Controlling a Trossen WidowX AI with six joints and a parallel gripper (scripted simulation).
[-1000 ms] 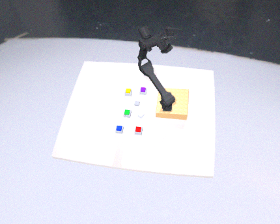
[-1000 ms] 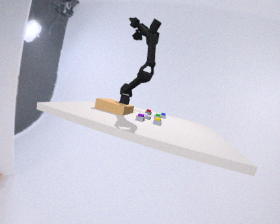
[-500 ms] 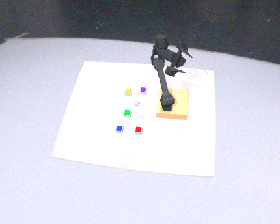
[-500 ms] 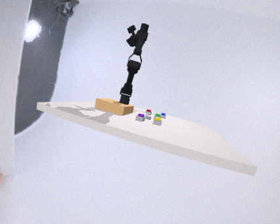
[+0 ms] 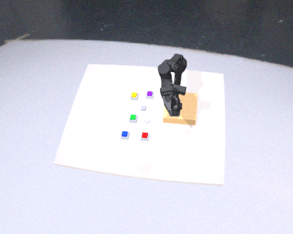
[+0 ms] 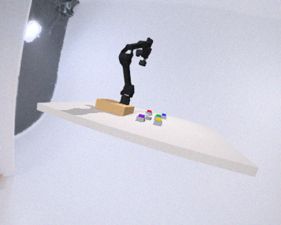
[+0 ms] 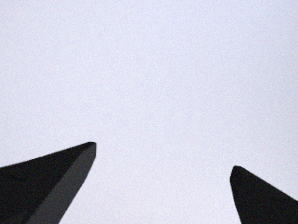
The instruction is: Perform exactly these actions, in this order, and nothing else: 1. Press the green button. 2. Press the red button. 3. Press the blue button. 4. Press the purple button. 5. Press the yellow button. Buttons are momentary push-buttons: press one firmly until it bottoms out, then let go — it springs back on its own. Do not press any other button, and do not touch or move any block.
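The green button is 44 cm below my gripper tip, 25 cm to the right of it and 25 cm ahead of it. Also, from my gripper tip: white block (47 cm below, 25 cm to the right, 16 cm ahead); then red button (44 cm below, 16 cm ahead, 12 cm to the right); then blue button (44 cm below, 29 cm ahead, 12 cm to the right).
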